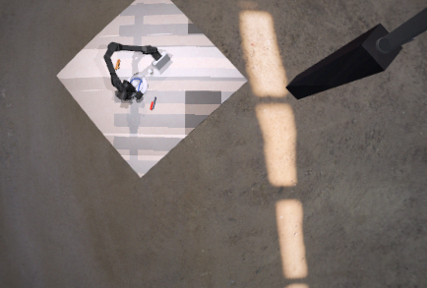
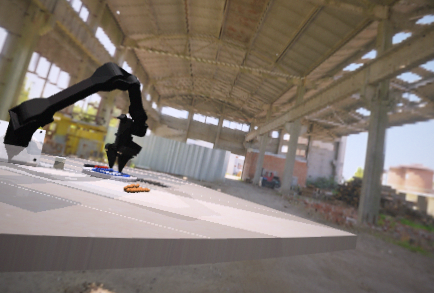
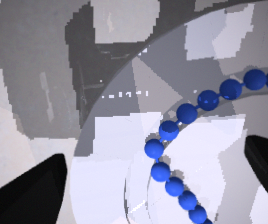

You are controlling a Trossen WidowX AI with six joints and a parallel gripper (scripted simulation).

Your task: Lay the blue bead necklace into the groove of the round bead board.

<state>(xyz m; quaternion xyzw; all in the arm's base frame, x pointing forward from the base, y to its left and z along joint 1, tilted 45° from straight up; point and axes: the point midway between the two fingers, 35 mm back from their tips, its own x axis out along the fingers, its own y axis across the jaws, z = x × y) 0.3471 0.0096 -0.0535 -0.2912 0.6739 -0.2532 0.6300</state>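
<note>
Now: the round white bead board 60 mm to the right of my gripper tip, 30 mm behind it and 10 mm below it. The rest, counted from my gripper tip: small white block 210 mm behind, 40 mm to the right; red pen-like object 180 mm to the left, 20 mm behind, 10 mm below.
</note>
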